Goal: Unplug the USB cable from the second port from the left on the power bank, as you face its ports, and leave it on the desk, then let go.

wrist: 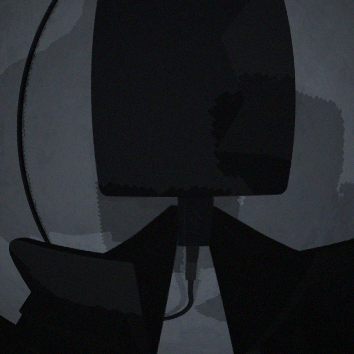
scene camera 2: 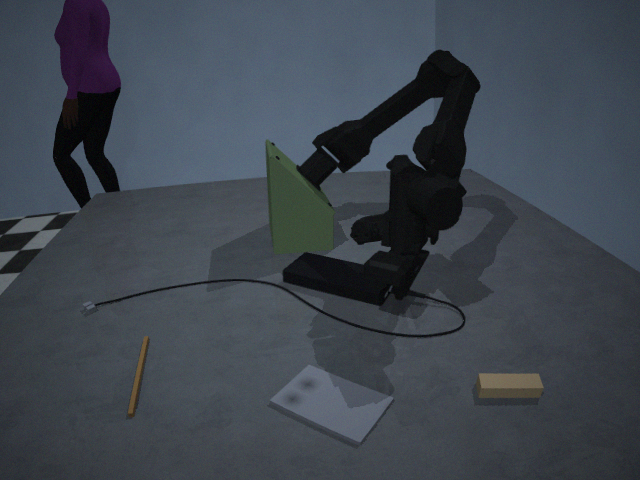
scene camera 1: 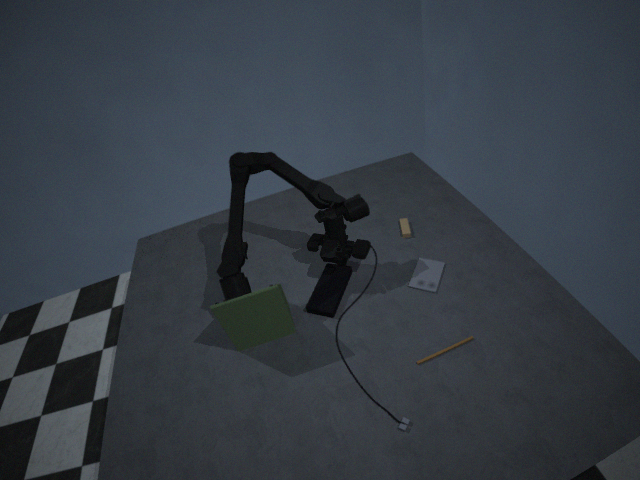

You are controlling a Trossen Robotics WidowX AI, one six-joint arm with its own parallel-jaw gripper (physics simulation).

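Pixels of known places: gripper, fingertip midpoint: (wrist: 191,213) (scene camera 2: 401,296); arm's base at its link origin: (scene camera 2: 307,178) (scene camera 1: 238,297).
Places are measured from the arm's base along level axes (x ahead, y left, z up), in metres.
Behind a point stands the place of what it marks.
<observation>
The black power bank (scene camera 1: 329,290) @[x 0.241, y 0.026, z -0.094 m] (scene camera 2: 330,276) @[x 0.261, y 0.023, z -0.093 m] (wrist: 165,100) @[x 0.283, y 0.080, z -0.093 m] lies flat on the desk. In the wrist view the cable's dark USB plug (wrist: 195,222) @[x 0.300, y 0.131, z -0.101 m] stands at the power bank's port edge, touching it; the ports themselves are hidden. My gripper (wrist: 191,213) @[x 0.302, y 0.134, z -0.115 m] is shut on the plug, one finger on each side of it. The black cable (scene camera 1: 337,335) @[x 0.227, y -0.117, z -0.113 m] (scene camera 2: 320,311) @[x 0.334, y 0.000, z -0.113 m] (wrist: 20,125) @[x 0.361, y 0.033, z -0.113 m] leaves the back of the plug, loops round beside the power bank and runs across the desk to a small light connector (scene camera 1: 404,424) @[x 0.317, y -0.390, z -0.112 m] (scene camera 2: 88,307) @[x 0.324, y -0.387, z -0.105 m] at its far end.
A green wedge-shaped block (scene camera 1: 254,317) @[x 0.041, y -0.081, z 0.000 m] (scene camera 2: 299,214) @[x 0.119, y -0.022, z -0.037 m] stands at the arm's base. A light flat box (scene camera 1: 428,274) @[x 0.533, y -0.004, z -0.110 m] (scene camera 2: 336,405) @[x 0.539, y 0.003, z -0.109 m], a tan block (scene camera 1: 404,227) @[x 0.542, y 0.211, z -0.099 m] (scene camera 2: 509,385) @[x 0.554, y 0.212, z -0.099 m] and an orange stick (scene camera 1: 444,350) @[x 0.470, y -0.250, z -0.109 m] (scene camera 2: 138,377) @[x 0.487, y -0.246, z -0.109 m] lie on the desk (scene camera 1: 232,413) @[x -0.065, y -0.262, z -0.116 m] (scene camera 2: 217,439) @[x 0.581, y -0.130, z -0.115 m]. A person (scene camera 2: 90,67) stands behind it.
</observation>
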